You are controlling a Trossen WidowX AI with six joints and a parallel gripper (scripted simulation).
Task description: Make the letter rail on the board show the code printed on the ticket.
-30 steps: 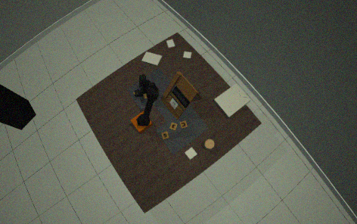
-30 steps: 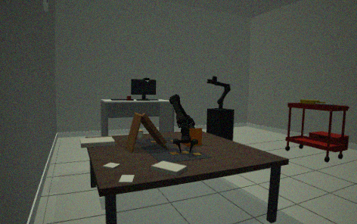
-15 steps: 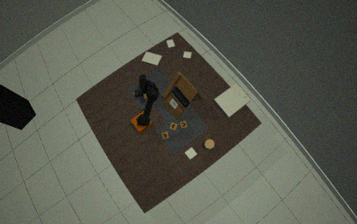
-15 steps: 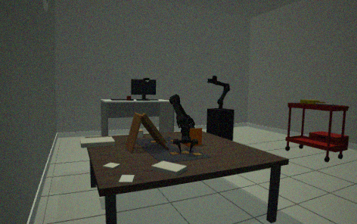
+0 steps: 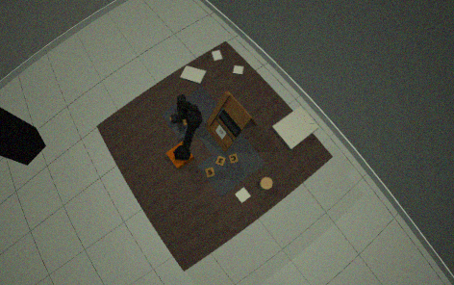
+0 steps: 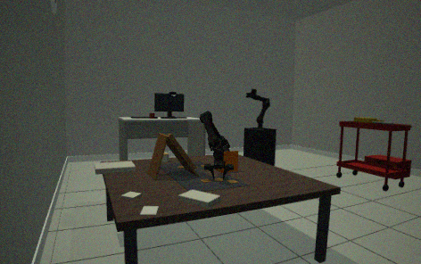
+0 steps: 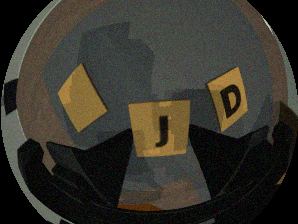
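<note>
Now: the tan letter tile right at my gripper tip. The rest, counted from my gripper tip: white slab 510 mm ahead, 610 mm to the right, 20 mm above; then white ticket 100 mm ahead, 270 mm to the right, 80 mm above; then white pad 300 mm ahead, 260 mm to the left, 10 mm above.
</note>
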